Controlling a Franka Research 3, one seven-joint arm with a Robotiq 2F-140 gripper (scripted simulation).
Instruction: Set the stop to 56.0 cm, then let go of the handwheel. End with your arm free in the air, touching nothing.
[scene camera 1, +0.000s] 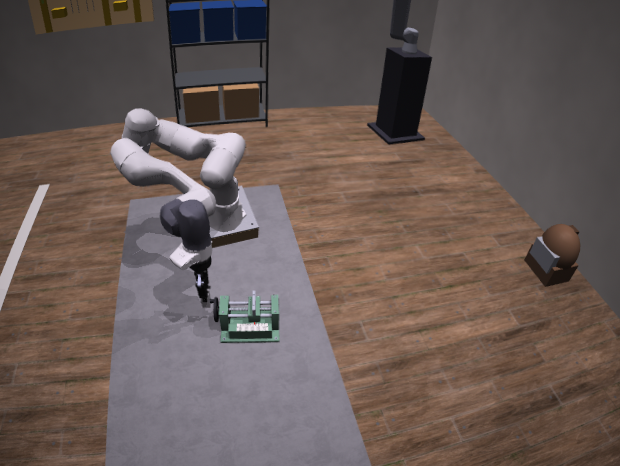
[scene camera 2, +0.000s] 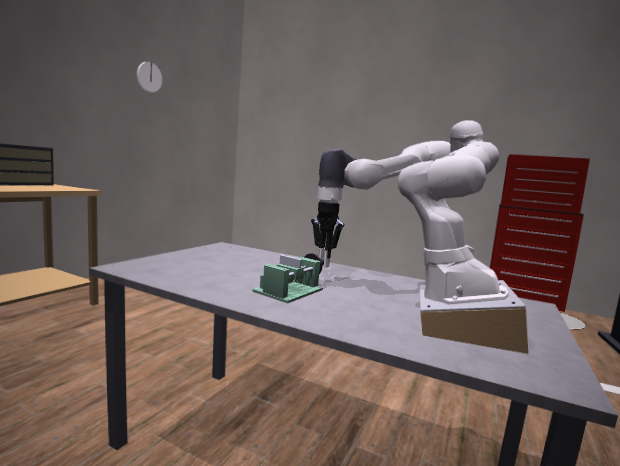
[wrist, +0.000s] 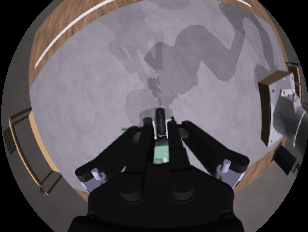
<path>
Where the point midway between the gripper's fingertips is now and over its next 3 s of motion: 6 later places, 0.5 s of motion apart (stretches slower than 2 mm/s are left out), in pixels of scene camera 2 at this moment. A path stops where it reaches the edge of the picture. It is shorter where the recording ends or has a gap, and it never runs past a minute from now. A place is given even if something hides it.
My gripper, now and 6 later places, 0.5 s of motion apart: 323, 266; 323, 265; 323, 264; 322, 262; 320, 260; 316, 259; 312, 262
</path>
